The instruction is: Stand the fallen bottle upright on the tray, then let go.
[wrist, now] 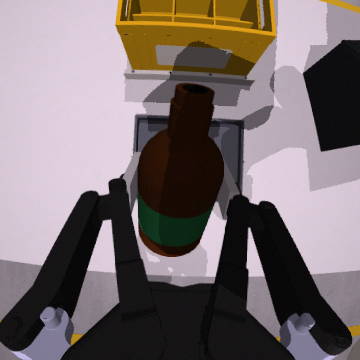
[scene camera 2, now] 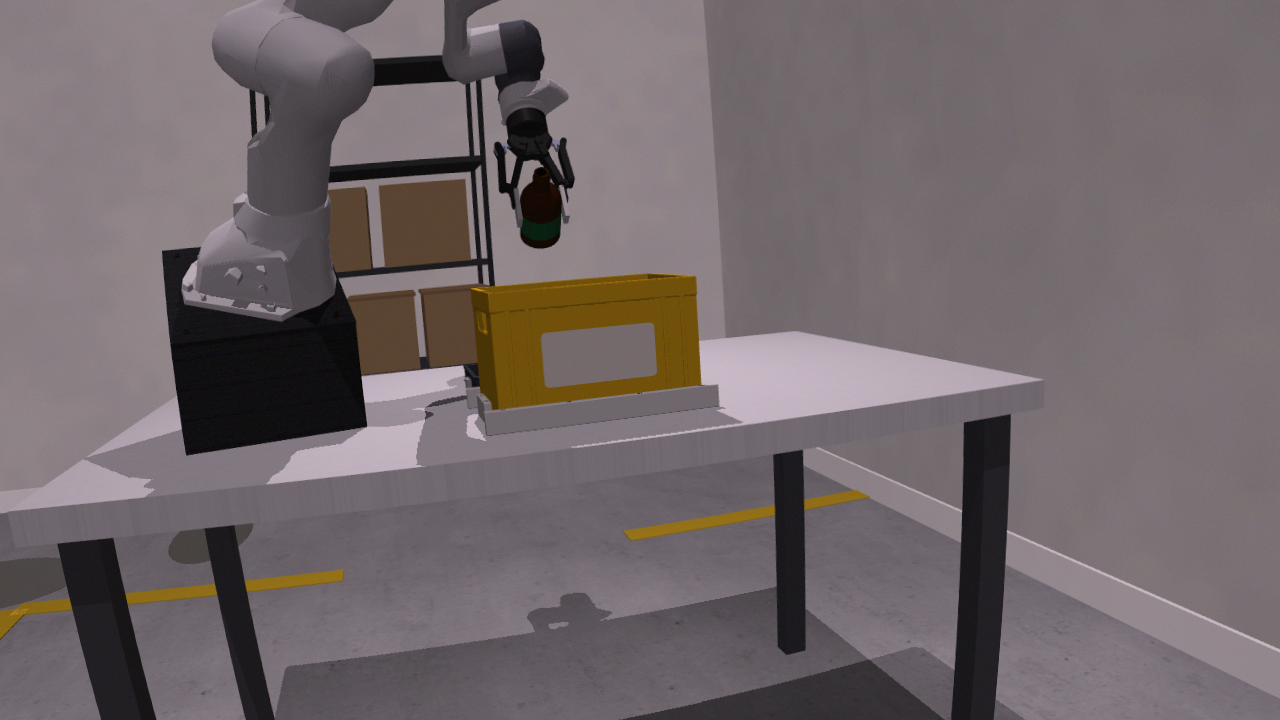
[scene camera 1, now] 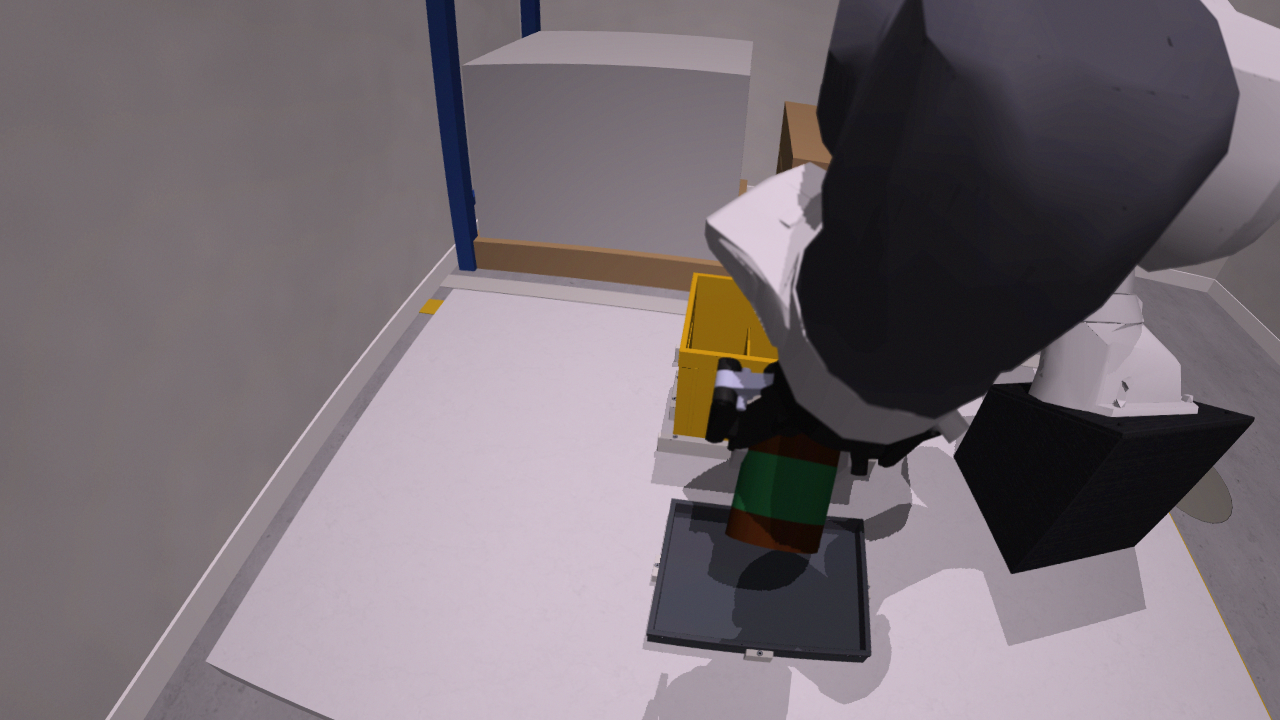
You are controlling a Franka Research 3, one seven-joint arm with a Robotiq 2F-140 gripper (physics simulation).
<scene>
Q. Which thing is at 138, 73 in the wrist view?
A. A low pale rail.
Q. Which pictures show my gripper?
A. The wrist view, scene camera 2 and scene camera 1: all of them.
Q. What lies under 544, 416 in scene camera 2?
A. A low pale rail.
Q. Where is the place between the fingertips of my gripper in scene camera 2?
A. At 543, 221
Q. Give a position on a brown bottle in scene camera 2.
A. At 541, 202
</scene>
